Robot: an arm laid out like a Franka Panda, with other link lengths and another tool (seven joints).
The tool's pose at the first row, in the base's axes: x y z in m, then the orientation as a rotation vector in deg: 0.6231, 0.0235, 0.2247, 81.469, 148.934, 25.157
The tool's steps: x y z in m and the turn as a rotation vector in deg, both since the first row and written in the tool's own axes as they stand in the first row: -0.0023, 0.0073, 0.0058, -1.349, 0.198, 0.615; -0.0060, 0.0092, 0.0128, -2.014, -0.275, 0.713; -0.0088, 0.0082, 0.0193, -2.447, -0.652, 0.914; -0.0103, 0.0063, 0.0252, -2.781, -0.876, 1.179; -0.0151, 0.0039, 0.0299, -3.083, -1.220, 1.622; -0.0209, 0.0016, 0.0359, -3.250, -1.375, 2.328; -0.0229, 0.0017, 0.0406, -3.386, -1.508, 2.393
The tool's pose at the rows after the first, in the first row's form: 0.6317, 0.0263, 0.2215, 81.909, 147.920, 27.063; 0.6371, 0.0255, 0.2155, 81.759, 147.099, 27.498; 0.6395, 0.0238, 0.2090, 81.835, 146.428, 27.738; 0.6404, 0.0227, 0.2028, 82.049, 145.895, 27.992; 0.6423, 0.0183, 0.1975, 82.491, 145.181, 28.129; 0.6452, 0.0133, 0.1910, 83.354, 144.528, 28.292; 0.6476, 0.0126, 0.1865, 83.374, 144.305, 28.354
